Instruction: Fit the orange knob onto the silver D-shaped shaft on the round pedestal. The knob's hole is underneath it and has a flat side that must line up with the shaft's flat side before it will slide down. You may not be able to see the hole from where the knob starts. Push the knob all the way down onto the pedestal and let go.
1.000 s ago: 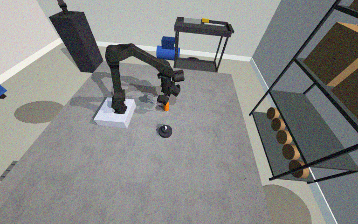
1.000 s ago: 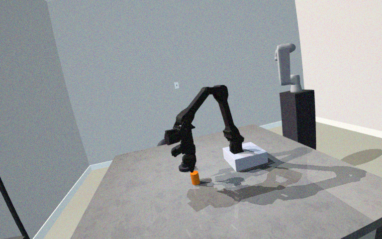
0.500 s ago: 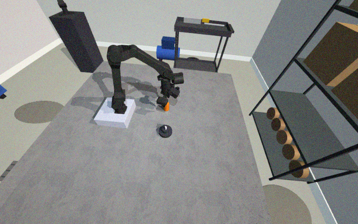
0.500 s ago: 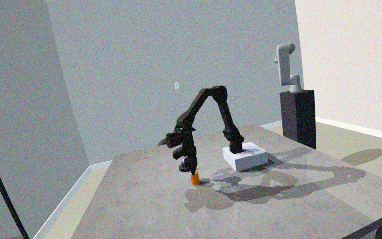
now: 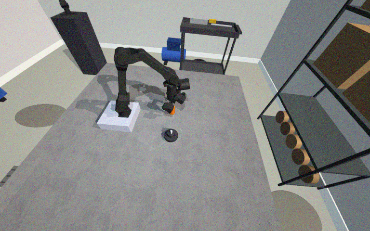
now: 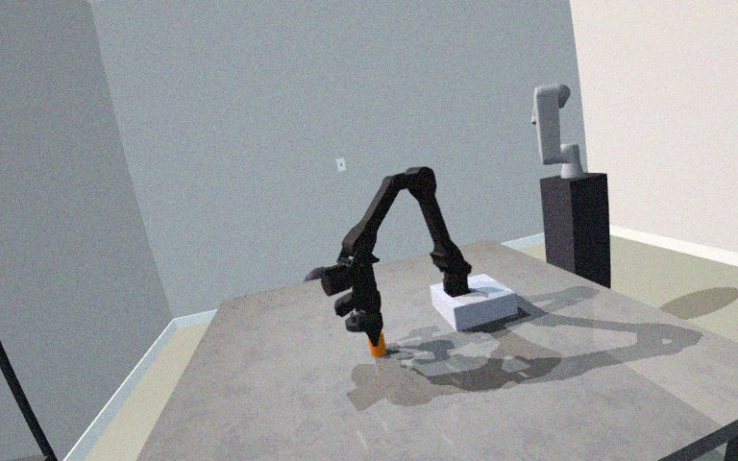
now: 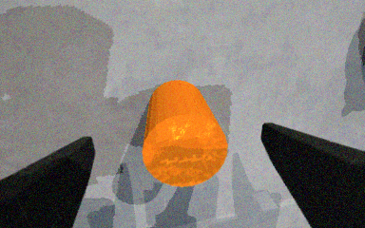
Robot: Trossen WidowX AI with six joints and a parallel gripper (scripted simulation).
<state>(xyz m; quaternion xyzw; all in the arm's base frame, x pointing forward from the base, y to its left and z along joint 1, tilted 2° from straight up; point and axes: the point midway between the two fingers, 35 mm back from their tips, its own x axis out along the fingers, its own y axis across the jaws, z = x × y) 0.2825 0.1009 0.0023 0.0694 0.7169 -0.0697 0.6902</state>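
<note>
The orange knob is right at my gripper tip. The rest, counted from my gripper tip: round black pedestal 20 mm ahead, 190 mm to the right, 20 mm below.
</note>
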